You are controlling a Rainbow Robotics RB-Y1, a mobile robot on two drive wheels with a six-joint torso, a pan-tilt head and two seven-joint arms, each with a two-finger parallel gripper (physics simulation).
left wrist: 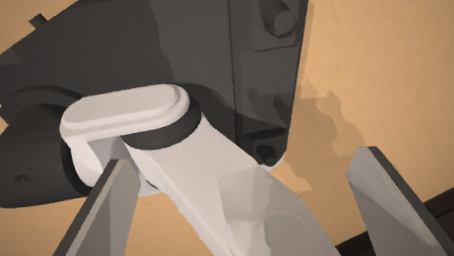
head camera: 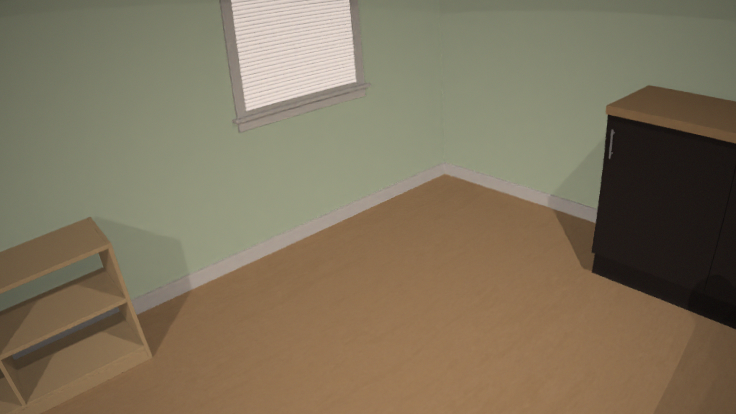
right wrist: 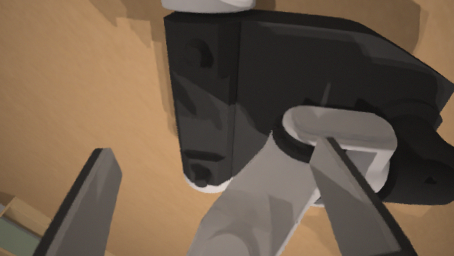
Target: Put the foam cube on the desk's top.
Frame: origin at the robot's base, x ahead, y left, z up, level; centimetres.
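Seen in the pictures: left gripper, fingertip midpoint: (left wrist: pixel 241 166); right gripper, fingertip midpoint: (right wrist: pixel 217 156).
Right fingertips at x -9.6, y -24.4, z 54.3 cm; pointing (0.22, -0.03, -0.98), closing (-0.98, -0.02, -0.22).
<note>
A point is followed by its place in that frame.
The foam cube does not show in the head view or in either wrist view, and I see nothing there that is clearly the desk. My left gripper (left wrist: pixel 241 166) @[x -13.8, y 21.6, z 53.8 cm] is open, its two fingers wide apart with nothing between them but the robot's own white torso and dark base seen beyond. My right gripper (right wrist: pixel 217 156) @[x -9.6, y -24.4, z 54.3 cm] is open too, with wide-set, empty fingers over the same kind of background. Neither gripper shows in the head view.
A wooden shelf unit (head camera: pixel 117 272) @[x 153.0, y 104.9, z 47.7 cm] stands at the lower left by the green wall (head camera: pixel 154 154) @[x 210.0, y 99.9, z 78.2 cm]. A dark cabinet (head camera: pixel 663 205) @[x 163.4, y -131.1, z 51.4 cm] with a wooden top stands at the right. A window (head camera: pixel 298 51) @[x 267.0, y 29.9, z 110.7 cm] is above the wooden floor (head camera: pixel 386 308) @[x 181.6, y -5.4, z 0.2 cm]. A dark edge shows low right in the left wrist view.
</note>
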